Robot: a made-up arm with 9 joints. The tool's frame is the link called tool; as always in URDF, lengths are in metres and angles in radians.
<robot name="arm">
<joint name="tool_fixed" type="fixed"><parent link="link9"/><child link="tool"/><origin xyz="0.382 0.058 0.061" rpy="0 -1.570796 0"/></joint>
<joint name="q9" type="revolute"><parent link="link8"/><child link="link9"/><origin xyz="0.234 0.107 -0.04" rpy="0 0 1.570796"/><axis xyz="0 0 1"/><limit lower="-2.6" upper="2.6"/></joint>
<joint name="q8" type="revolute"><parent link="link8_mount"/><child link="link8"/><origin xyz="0.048 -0.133 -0.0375" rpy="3.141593 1.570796 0"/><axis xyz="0 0 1"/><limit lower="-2.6" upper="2.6"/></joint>
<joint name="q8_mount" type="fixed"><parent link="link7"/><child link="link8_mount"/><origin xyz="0.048 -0.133 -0.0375" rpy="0 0 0"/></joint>
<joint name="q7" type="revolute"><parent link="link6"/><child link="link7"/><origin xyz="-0.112 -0.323 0" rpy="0 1.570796 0"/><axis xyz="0 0 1"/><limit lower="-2.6" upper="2.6"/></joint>
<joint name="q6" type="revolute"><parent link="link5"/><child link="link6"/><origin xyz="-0.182 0.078 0.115" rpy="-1.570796 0 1.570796"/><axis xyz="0 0 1"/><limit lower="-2.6" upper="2.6"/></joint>
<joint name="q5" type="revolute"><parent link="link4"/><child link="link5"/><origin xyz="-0.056 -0.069 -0.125" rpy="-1.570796 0 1.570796"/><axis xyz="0 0 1"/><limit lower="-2.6" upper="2.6"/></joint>
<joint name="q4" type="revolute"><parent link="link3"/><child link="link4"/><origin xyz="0.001 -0.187 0.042" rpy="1.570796 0 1.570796"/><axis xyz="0 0 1"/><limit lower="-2.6" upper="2.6"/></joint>
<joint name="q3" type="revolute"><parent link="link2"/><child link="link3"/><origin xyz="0.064 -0.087 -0.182" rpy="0 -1.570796 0"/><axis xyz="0 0 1"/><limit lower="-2.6" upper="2.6"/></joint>
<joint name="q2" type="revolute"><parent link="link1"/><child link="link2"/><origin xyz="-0.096 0.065 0.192" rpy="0 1.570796 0"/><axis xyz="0 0 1"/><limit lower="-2.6" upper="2.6"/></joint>
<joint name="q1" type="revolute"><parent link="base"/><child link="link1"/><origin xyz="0 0 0.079" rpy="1.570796 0 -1.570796"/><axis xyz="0 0 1"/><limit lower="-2.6" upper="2.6"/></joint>
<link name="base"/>
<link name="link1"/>
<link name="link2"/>
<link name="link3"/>
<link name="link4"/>
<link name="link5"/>
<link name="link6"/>
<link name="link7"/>
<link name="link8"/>
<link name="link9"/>
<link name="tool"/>
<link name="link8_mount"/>
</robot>
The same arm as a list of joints. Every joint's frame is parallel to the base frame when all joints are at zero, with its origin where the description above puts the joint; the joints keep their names.
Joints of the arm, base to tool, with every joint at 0 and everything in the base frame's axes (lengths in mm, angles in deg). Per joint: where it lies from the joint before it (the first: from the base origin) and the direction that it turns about. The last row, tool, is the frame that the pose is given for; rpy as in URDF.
q1: axis -x offset 0 0 79
q2: axis -y offset -192 96 65
q3: axis -x offset 64 182 -87
q4: axis -y offset -42 -1 -187
q5: axis -z offset 69 125 -56
q6: axis +x offset 182 78 -115
q7: axis +y offset 0 -112 -323
q8: axis +x offset -96 -75 -266
q9: axis +x offset -40 -234 -107
tool: offset 61 58 -382 rpy 0 0 0
Joint limits (deg, base to tool): -148.97..148.97 -148.97..148.97 -148.97..148.97 -148.97..148.97 -148.97..148.97 -148.97..148.97 -148.97..148.97 -148.97..148.97 -148.97..148.97

